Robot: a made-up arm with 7 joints.
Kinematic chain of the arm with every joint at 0, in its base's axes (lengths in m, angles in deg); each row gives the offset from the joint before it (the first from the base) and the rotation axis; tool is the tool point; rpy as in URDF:
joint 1: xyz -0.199 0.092 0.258 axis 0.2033 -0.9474 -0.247
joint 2: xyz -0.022 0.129 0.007 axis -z
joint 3: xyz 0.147 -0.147 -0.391 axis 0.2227 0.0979 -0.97
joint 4: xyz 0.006 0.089 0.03 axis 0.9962 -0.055 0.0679
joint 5: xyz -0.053 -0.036 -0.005 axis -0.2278 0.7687 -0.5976
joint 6: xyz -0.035 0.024 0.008 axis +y
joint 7: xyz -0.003 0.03 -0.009 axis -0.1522 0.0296 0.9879
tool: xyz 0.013 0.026 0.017 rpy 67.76 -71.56 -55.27
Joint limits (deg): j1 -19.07..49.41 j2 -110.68..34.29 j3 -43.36..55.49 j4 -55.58..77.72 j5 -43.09..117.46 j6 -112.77..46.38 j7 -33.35..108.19
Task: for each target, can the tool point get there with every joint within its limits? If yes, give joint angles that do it. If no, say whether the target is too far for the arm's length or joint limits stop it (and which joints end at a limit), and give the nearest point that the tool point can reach.
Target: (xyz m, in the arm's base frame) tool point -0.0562 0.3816 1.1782
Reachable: no: too far | nearest point 0.1840 0.3070 0.2612 | short by 0.951 m
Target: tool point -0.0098 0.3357 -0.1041
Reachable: yes | joints 3.24 -46.22 40.15 -7.00 78.49 12.94 -14.72
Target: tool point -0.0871 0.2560 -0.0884
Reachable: yes | joints 8.53 -31.79 -12.86 -16.87 34.35 -41.02 -9.98
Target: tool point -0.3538 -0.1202 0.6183
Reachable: no: joint limits stop it (at a limit: joint 1, joint 3) | nearest point 0.0796 0.0486 0.1447 | short by 0.664 m
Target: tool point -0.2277 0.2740 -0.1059
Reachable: yes | joints -4.42 -75.06 10.79 -13.19 -24.60 -81.11 27.30
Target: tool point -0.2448 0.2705 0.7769
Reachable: no: joint limits stop it (at a limit: joint 1, joint 3) | nearest point 0.1459 0.2886 0.2433 | short by 0.662 m
